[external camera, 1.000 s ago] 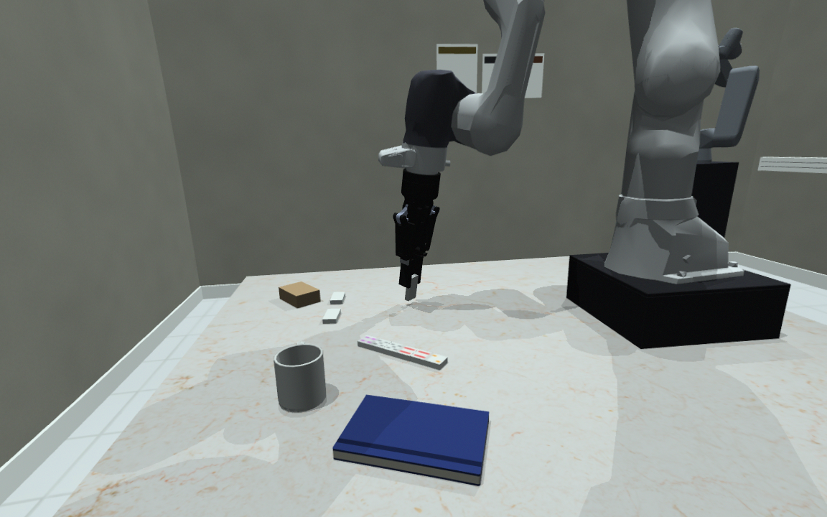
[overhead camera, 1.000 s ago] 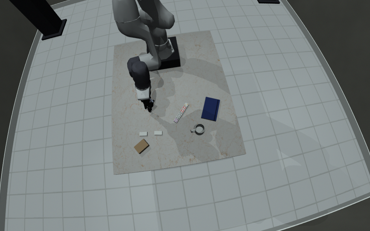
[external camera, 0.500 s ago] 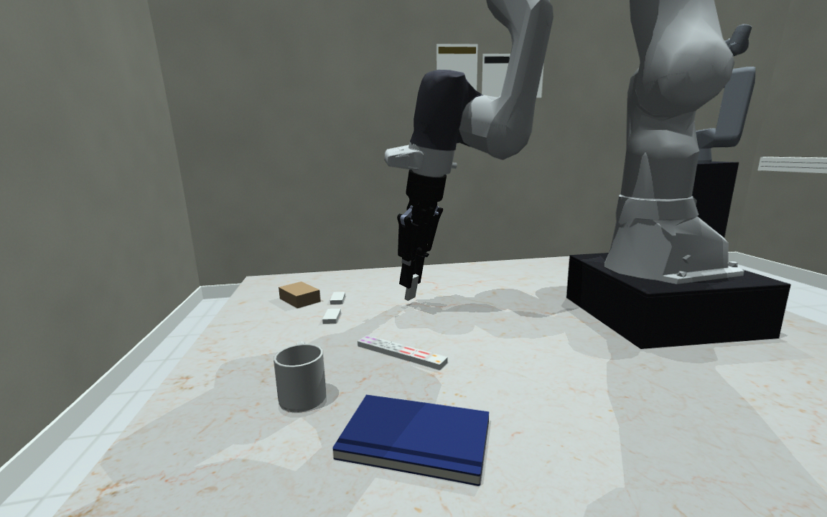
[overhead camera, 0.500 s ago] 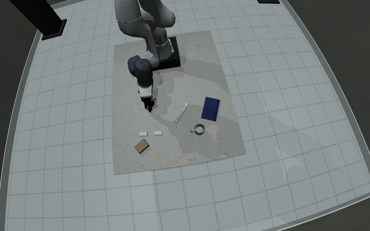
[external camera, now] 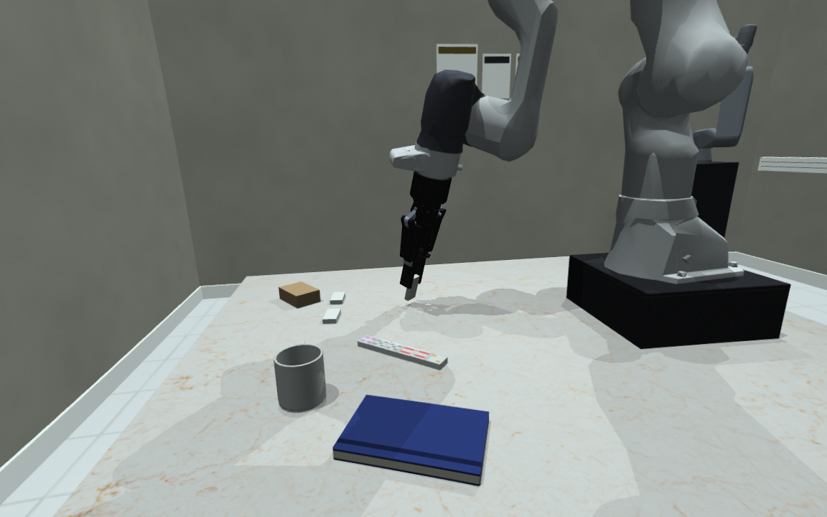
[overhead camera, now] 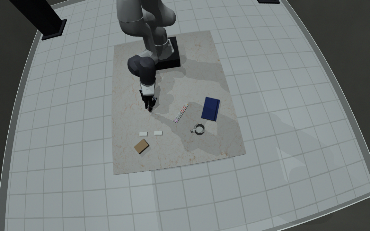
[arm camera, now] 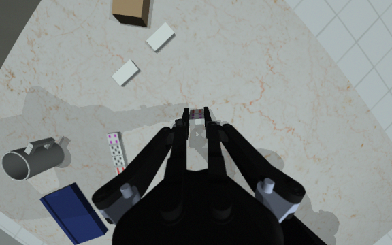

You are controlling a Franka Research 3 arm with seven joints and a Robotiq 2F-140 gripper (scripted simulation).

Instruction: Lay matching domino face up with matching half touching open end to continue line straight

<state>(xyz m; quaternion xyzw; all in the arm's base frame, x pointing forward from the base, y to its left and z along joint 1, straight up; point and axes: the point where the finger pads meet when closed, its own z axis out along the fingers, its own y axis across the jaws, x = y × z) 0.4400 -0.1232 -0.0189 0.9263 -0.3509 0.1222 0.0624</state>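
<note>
The white domino lies 40 mm below my hand. The rest, counted from my hand: grey mug: 190 mm ahead, 320 mm to the left, 50 mm below; blue book: 40 mm ahead, 430 mm to the left, 70 mm below; brown block: 260 mm ahead, 80 mm to the right, 70 mm below.
</note>
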